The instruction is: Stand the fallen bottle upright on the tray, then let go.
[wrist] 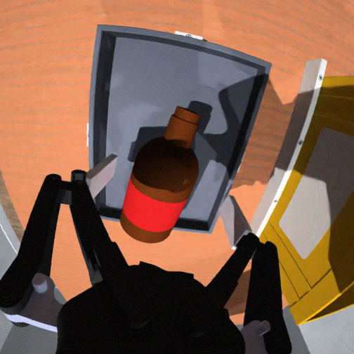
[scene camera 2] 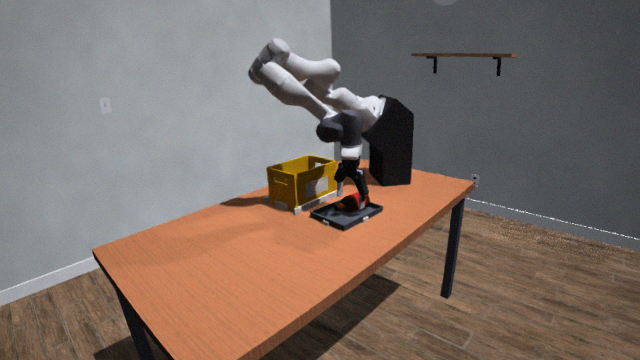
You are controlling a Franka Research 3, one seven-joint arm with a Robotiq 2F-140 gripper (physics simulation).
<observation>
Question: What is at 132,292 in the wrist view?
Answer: My gripper.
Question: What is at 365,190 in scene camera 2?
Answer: My gripper.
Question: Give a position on a white strip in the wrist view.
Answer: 309,88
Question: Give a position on a brown bottle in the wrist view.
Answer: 165,169
</observation>
